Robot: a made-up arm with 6 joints. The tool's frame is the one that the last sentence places.
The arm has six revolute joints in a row. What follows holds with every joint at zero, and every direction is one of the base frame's.
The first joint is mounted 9 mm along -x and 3 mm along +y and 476 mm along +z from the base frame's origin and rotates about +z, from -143.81 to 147.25 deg.
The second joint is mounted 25 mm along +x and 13 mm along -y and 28 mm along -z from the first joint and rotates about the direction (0.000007, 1, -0.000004), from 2.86 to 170.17 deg.
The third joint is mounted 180 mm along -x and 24 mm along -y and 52 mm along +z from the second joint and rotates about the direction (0.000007, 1, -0.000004), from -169.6 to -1.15 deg.
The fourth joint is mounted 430 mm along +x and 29 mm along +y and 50 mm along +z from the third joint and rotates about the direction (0.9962, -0.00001, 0.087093), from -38.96 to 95.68 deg.
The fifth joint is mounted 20 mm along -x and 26 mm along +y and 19 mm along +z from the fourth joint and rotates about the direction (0.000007, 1, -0.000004), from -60.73 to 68.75 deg.
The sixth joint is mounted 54 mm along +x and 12 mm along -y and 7 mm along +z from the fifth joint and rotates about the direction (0.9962, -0.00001, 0.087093), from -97.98 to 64.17 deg.
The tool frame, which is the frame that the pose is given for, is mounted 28 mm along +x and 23 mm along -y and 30 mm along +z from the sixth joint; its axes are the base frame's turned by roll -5.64, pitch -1.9 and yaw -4.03 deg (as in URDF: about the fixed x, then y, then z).
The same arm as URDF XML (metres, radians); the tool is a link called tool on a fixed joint. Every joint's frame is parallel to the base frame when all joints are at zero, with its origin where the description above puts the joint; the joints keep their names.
<robot name="arm">
<joint name="joint 1" type="revolute"><parent link="base"/><child link="link1"/><origin xyz="-0.009 0.003 0.476" rpy="0 0 0"/><axis xyz="0 0 1"/><limit lower="-2.51" upper="2.57"/></joint>
<joint name="joint 2" type="revolute"><parent link="link1"/><child link="link2"/><origin xyz="0.025 -0.013 -0.028" rpy="0 0 0"/><axis xyz="0 1 0"/><limit lower="0.0499" upper="2.97"/></joint>
<joint name="joint 3" type="revolute"><parent link="link2"/><child link="link3"/><origin xyz="-0.18 -0.024 0.052" rpy="0 0 0"/><axis xyz="0 1 0"/><limit lower="-2.9601" upper="-0.0201"/></joint>
<joint name="joint 4" type="revolute"><parent link="link3"/><child link="link4"/><origin xyz="0.43 0.029 0.05" rpy="0 0 0"/><axis xyz="0.9962 0 0.0871"/><limit lower="-0.68" upper="1.6699"/></joint>
<joint name="joint 5" type="revolute"><parent link="link4"/><child link="link5"/><origin xyz="-0.02 0.026 0.019" rpy="0 0 0"/><axis xyz="0 1 0"/><limit lower="-1.0599" upper="1.1999"/></joint>
<joint name="joint 6" type="revolute"><parent link="link5"/><child link="link6"/><origin xyz="0.054 -0.012 0.007" rpy="0 0 0"/><axis xyz="0.9962 0 0.0871"/><limit lower="-1.7101" upper="1.12"/></joint>
<joint name="tool_fixed" type="fixed"><parent link="link6"/><child link="tool"/><origin xyz="0.028 -0.023 0.03" rpy="-0.0984 -0.0332 -0.0703"/></joint>
<link name="base"/>
<link name="link1"/>
<link name="link2"/>
<link name="link3"/>
<link name="link4"/>
<link name="link5"/>
<link name="link6"/>
<link name="tool"/>
</robot>

